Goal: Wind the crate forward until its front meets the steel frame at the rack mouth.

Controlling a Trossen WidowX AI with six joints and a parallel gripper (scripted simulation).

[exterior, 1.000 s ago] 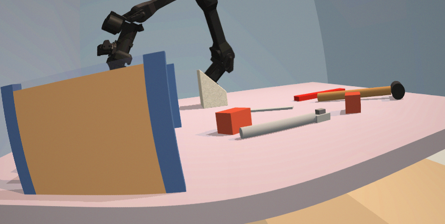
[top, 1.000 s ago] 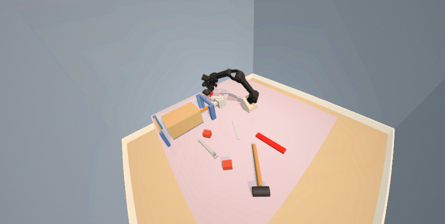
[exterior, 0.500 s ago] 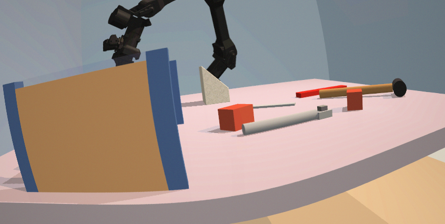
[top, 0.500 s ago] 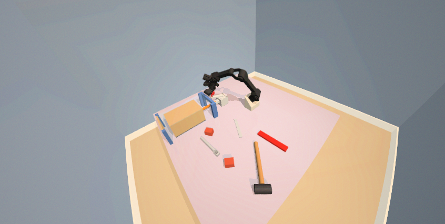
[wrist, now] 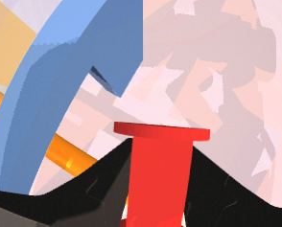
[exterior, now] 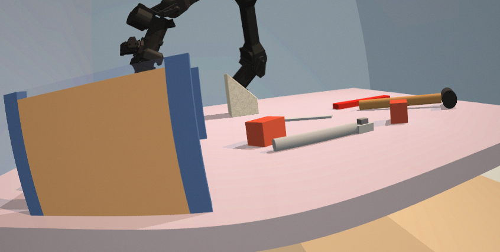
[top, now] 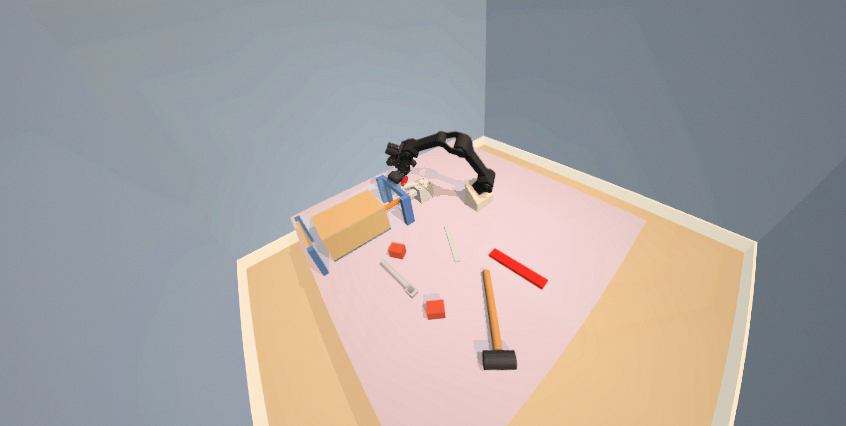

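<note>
The pale crank arm lies 4 cm to the left of my gripper tip, 4 cm behind it and 3 cm below it. The rest, counted from my gripper tip: red knob: 2 cm to the left; pale winch: 11 cm behind, 10 cm below, 6 cm to the left; blue frame: 7 cm ahead, 5 cm to the left, 3 cm below.
</note>
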